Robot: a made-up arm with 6 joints. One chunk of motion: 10 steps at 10 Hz.
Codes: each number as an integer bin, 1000 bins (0 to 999) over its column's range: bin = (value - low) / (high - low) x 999, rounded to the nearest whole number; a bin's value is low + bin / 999 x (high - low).
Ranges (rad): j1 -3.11..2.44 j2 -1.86..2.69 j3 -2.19..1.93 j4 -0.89..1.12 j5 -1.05..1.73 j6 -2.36..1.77
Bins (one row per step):
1: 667 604 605 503 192 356
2: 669 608 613 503 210 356
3: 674 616 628 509 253 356
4: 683 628 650 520 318 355
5: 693 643 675 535 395 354
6: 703 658 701 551 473 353
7: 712 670 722 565 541 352
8: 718 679 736 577 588 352
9: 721 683 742 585 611 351
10: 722 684 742 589 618 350
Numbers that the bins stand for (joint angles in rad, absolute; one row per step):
1: 0.5956 0.8910 0.3051 0.1220 -0.5157 -0.8882
2: 0.6067 0.9092 0.3381 0.1220 -0.4656 -0.8882
3: 0.6344 0.9456 0.3999 0.1341 -0.3460 -0.8882
4: 0.6844 1.0003 0.4907 0.1562 -0.1651 -0.8924
5: 0.7400 1.0686 0.5938 0.1864 0.0492 -0.8965
6: 0.7956 1.1369 0.7010 0.2186 0.2663 -0.9007
7: 0.8456 1.1916 0.7876 0.2468 0.4555 -0.9048
8: 0.8789 1.2325 0.8454 0.2709 0.5863 -0.9048
9: 0.8956 1.2508 0.8701 0.2870 0.6503 -0.9089
10: 0.9011 1.2553 0.8701 0.2951 0.6698 -0.9131

